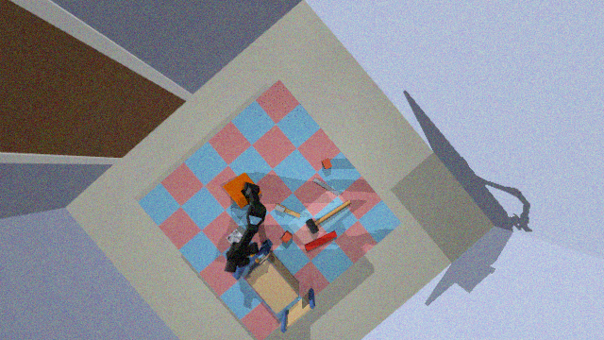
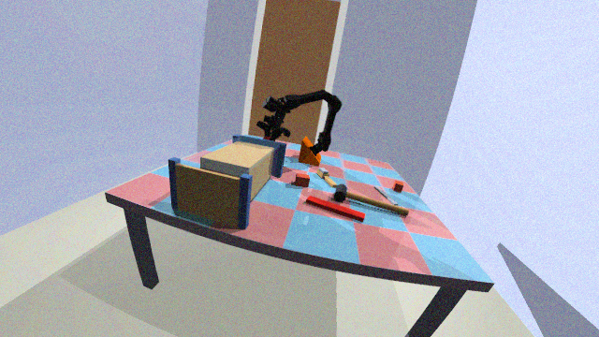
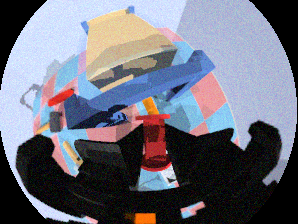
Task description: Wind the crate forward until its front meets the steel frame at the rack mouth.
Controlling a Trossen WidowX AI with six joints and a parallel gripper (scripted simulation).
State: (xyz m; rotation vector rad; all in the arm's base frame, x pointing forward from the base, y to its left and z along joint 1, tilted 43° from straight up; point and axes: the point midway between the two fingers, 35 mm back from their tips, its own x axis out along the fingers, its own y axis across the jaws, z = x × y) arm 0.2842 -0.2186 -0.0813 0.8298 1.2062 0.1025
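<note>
Now: the blue steel frame 5 cm ahead of my gripper tip, 3 cm below it and 2 cm to the right of it. The rest, counted from my gripper tip: winch (13 cm behind, 10 cm below, 3 cm to the right); dark red knob (1 cm to the left, 1 cm behind); cubby (29 cm ahead, 5 cm below, 1 cm to the right).
</note>
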